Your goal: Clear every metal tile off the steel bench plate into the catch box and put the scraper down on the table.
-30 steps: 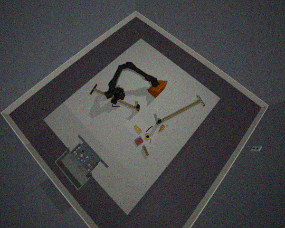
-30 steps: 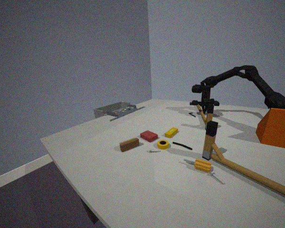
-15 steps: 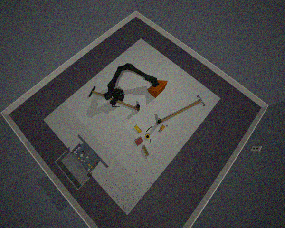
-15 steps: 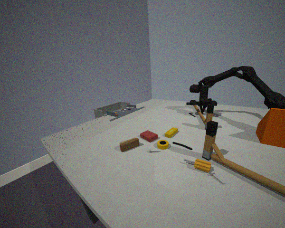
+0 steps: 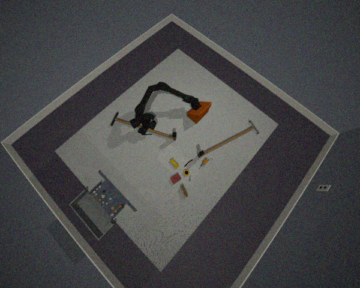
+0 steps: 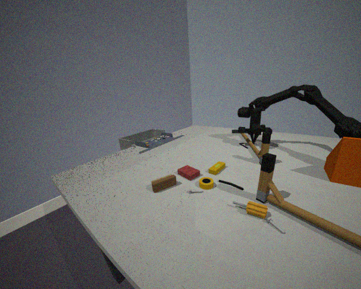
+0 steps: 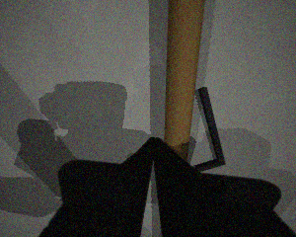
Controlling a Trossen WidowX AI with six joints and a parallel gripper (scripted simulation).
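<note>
The hex key lies 6 cm ahead of my gripper tip, 2 cm to the left of it and 1 cm below it. The rest, counted from my gripper tip: black strip: 47 cm to the left, 7 cm behind, 1 cm below; then long scraper: 5 cm above, 3 cm ahead, 1 cm to the right; then yellow block: 40 cm to the left, 4 cm ahead.
</note>
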